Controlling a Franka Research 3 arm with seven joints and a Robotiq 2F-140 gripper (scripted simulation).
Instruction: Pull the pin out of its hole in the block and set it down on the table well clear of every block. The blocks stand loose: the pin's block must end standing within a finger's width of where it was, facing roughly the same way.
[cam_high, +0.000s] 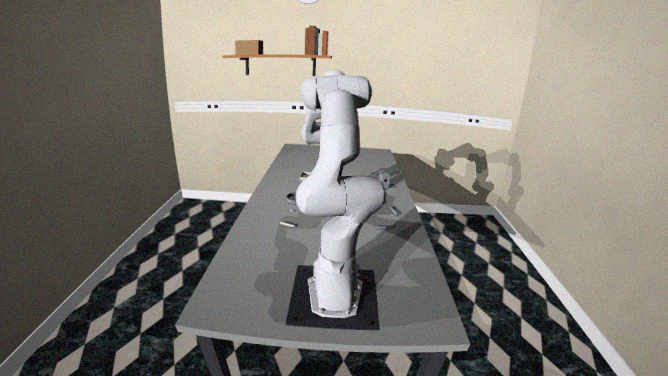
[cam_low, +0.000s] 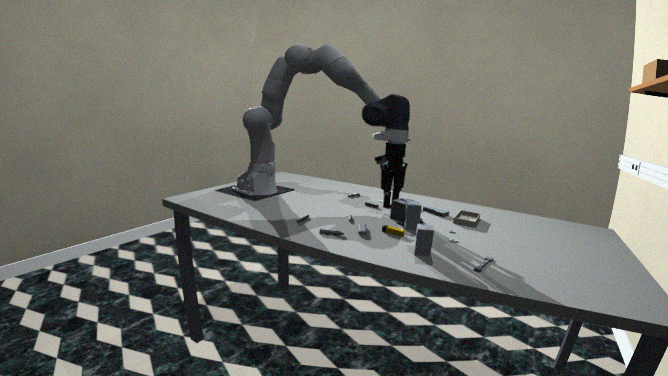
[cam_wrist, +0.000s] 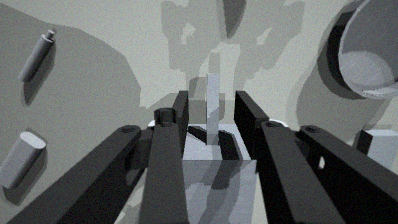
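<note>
The grey square pin lies 30 mm below my hand and 10 mm ahead of it. From my hand the other things lie so: round dish 170 mm to the left, 50 mm below, 10 mm ahead; then grey block 50 mm ahead, 30 mm below, 20 mm to the right; then grey rod 110 mm behind, 70 mm to the left, 60 mm below.
</note>
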